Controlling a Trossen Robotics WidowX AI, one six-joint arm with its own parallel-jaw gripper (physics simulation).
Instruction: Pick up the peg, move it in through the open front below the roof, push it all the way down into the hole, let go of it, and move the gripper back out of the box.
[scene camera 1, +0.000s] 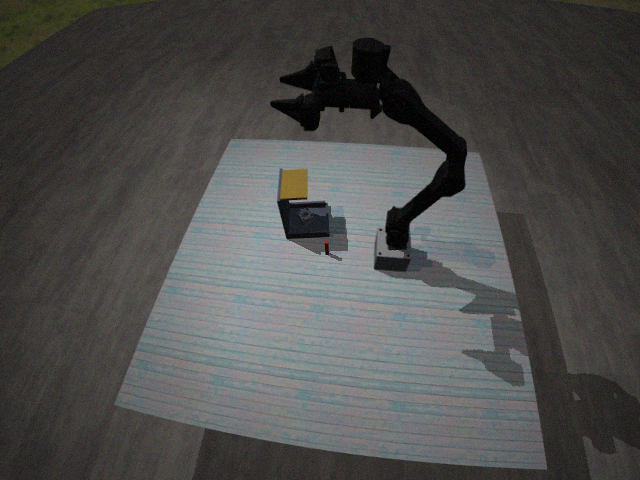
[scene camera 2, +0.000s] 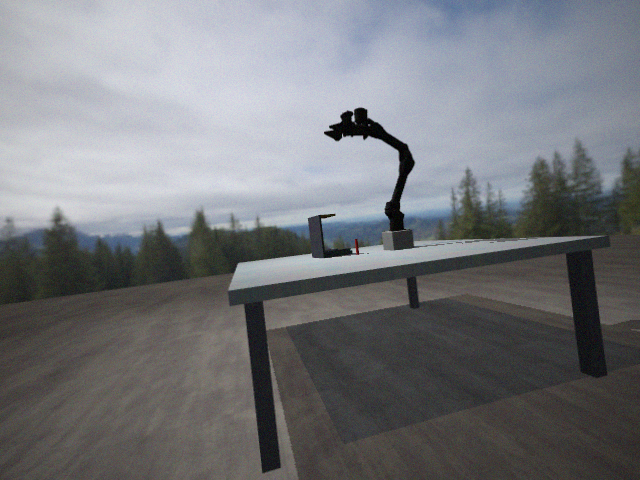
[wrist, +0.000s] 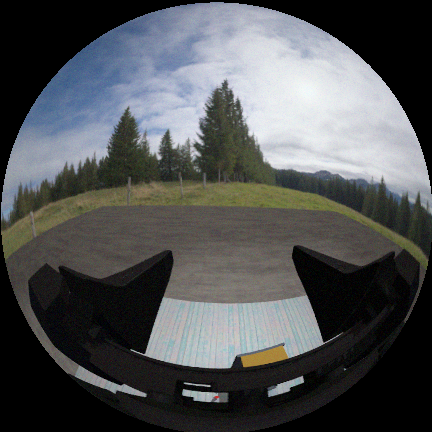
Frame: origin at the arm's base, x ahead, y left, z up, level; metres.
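Where they show: gripper, fingertip midpoint: (scene camera 1: 275, 91) (scene camera 2: 326, 129) (wrist: 234, 255); arm's base at its link origin: (scene camera 1: 396, 241) (scene camera 2: 397, 230).
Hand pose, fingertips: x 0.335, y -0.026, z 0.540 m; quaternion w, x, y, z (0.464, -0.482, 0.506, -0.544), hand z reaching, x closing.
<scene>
Each offset is from my fingertips to the top centre of the thing. "spot": to the spot under its first point. Level surfaces: height alone.
A red peg @[0.090 m back, 0.012 m left, 0.558 m down] (scene camera 1: 326, 248) (scene camera 2: 356, 246) (wrist: 216, 398) stands upright on the table, between the box and the arm's base. The box has a dark back wall (scene camera 2: 315, 236), a yellow roof (scene camera 1: 294, 183) (wrist: 264, 356) and a dark floor tray @[spot: 0.044 m back, 0.105 m right, 0.630 m down] (scene camera 1: 315, 227). A small grey piece with the hole @[spot: 0.003 m back, 0.155 m right, 0.608 m down] (scene camera 1: 305, 214) sits in the tray; the hole's details are too small to tell. My gripper (scene camera 1: 275, 91) (scene camera 2: 326, 129) (wrist: 234, 255) is open and empty, high above the table and well above the box's roof, with its fingers pointing roughly level.
The arm's light grey base block (scene camera 1: 391, 259) (scene camera 2: 397, 239) stands on the table @[0.639 m down] (scene camera 1: 330, 361) (scene camera 2: 413, 258), to the right of the peg. The arm rises from it and arches over toward the box side. Shadows of the arm fall at the table's right side in scene camera 1.
</scene>
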